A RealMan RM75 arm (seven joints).
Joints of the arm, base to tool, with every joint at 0 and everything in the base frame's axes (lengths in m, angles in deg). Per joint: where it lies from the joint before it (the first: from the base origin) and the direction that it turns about. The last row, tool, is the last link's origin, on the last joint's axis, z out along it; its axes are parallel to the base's.
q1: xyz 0 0 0.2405 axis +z
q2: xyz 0 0 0 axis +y
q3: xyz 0 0 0.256 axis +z
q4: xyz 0 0 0 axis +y
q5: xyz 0 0 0.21 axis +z
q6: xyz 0 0 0 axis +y
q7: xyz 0 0 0.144 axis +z
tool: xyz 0 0 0
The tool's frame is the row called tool.
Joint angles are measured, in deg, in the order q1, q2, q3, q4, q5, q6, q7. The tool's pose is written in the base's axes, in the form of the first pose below.
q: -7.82 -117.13 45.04 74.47 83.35 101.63 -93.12
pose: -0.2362 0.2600 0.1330 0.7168 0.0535 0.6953 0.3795 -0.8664 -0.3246
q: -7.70 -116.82 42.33 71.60 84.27 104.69 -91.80
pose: -0.2483 0.2518 0.1345 0.7076 0.0689 0.7033 0.3927 -0.8657 -0.3103
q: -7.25 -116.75 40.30 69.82 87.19 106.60 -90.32
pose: -0.2613 0.2441 0.1318 0.7201 0.0999 0.6866 0.4095 -0.8600 -0.3044
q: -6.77 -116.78 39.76 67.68 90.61 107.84 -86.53
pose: -0.2734 0.2370 0.1228 0.7476 0.1150 0.6541 0.3994 -0.8648 -0.3045
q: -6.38 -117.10 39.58 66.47 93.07 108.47 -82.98
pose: -0.2806 0.2319 0.1150 0.7712 0.1111 0.6268 0.3790 -0.8712 -0.3119
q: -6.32 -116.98 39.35 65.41 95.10 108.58 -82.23
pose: -0.2868 0.2295 0.1109 0.7795 0.1375 0.6112 0.3897 -0.8703 -0.3013
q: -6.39 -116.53 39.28 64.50 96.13 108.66 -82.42
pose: -0.2910 0.2285 0.1100 0.7803 0.1621 0.6041 0.4034 -0.8685 -0.2881
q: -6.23 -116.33 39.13 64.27 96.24 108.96 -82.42
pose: -0.2925 0.2268 0.1108 0.7797 0.1672 0.6035 0.4067 -0.8680 -0.2849
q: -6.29 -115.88 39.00 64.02 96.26 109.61 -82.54
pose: -0.2931 0.2256 0.1128 0.7804 0.1697 0.6018 0.4039 -0.8715 -0.2780
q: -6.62 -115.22 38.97 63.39 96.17 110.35 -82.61
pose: -0.2933 0.2255 0.1150 0.7805 0.1707 0.6014 0.3981 -0.8775 -0.2675
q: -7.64 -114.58 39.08 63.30 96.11 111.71 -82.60
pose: -0.2889 0.2279 0.1175 0.7877 0.1552 0.5962 0.3679 -0.8947 -0.2532
